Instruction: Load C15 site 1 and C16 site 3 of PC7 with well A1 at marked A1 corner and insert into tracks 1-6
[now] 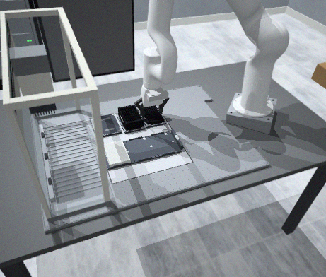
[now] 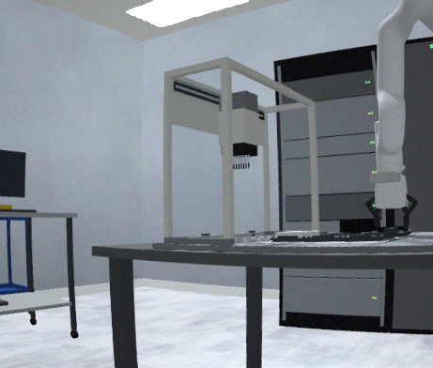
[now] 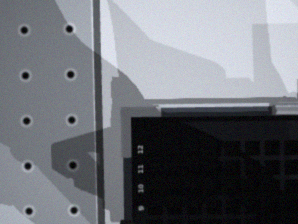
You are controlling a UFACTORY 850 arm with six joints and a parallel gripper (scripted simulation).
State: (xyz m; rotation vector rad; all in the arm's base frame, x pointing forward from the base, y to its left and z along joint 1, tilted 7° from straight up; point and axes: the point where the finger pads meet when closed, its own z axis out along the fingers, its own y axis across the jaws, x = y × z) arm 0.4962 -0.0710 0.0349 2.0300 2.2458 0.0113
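Now: hand 20 mm above the nest S1. Round my hand: plate carrier PC7: 210 mm to the left, 100 mm ahead, 10 mm below; plate C15: 10 mm below; nest S3: 220 mm ahead, 20 mm to the left, 20 mm below.
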